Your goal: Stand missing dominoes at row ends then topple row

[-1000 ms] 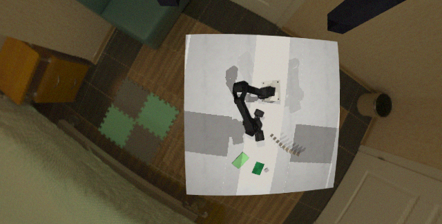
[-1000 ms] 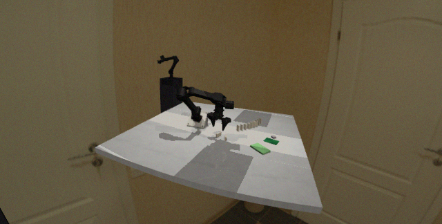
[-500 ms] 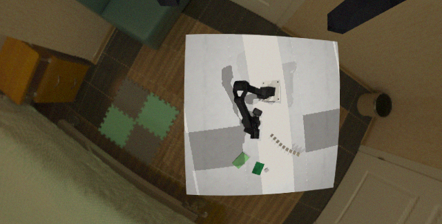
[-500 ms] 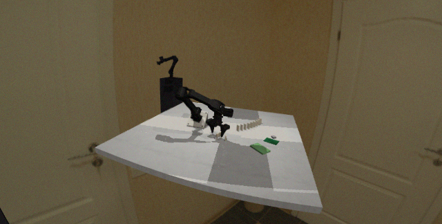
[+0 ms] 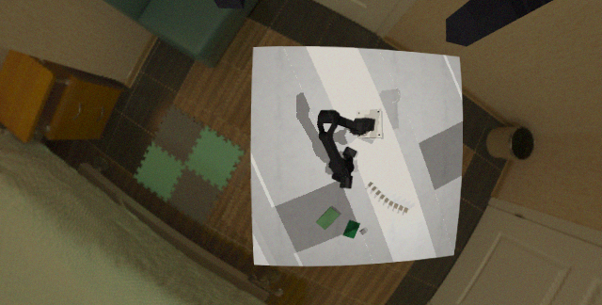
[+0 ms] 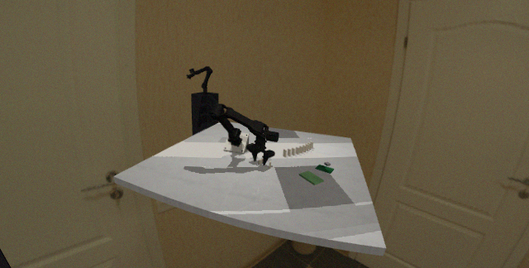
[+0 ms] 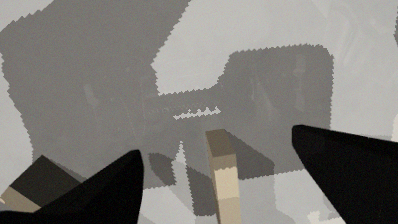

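My gripper tip is now 33 cm short of the light green flat pad and 4 cm to the left of it. Also, from my gripper tip: metal piece (40 cm ahead, 18 cm to the left); then dark green pad (39 cm ahead, 11 cm to the left).
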